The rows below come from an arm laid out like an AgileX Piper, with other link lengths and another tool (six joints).
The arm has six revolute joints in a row. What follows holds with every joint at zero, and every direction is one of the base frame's. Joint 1 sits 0.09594 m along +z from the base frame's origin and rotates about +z. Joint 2 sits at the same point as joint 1 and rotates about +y. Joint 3 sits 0.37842 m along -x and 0.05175 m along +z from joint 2 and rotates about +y. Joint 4 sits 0.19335 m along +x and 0.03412 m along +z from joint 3 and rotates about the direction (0.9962, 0, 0.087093). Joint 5 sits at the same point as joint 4 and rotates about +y. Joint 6 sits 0.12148 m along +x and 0.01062 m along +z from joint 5 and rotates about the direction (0.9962, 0, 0.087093). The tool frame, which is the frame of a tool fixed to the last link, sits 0.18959 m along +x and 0.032 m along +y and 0.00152 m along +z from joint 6; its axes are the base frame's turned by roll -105.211, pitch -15.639 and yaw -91.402 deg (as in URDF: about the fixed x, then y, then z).
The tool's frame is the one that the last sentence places.
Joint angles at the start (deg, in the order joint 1, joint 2, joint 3, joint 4, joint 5, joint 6): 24.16, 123.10, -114.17, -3.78, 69.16, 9.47
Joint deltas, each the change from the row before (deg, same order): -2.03, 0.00, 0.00, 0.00, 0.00, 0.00; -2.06, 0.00, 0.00, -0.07, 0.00, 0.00; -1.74, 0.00, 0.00, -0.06, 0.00, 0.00; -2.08, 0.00, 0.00, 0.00, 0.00, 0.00; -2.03, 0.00, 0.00, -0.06, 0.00, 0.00; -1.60, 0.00, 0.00, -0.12, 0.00, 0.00
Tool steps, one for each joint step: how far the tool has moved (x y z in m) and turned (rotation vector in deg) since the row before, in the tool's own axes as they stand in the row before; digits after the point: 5 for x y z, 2 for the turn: 0.01852, 0.00172, 0.00193, -0.20, -0.14, 2.02; 0.01914, 0.00180, 0.00201, -0.21, -0.07, 2.04; 0.01618, 0.00149, 0.00172, -0.18, -0.06, 1.73; 0.01896, 0.00180, 0.00202, -0.21, -0.14, 2.06; 0.01881, 0.00179, 0.00202, -0.21, -0.08, 2.01; 0.01520, 0.00141, 0.00166, -0.17, 0.01, 1.59
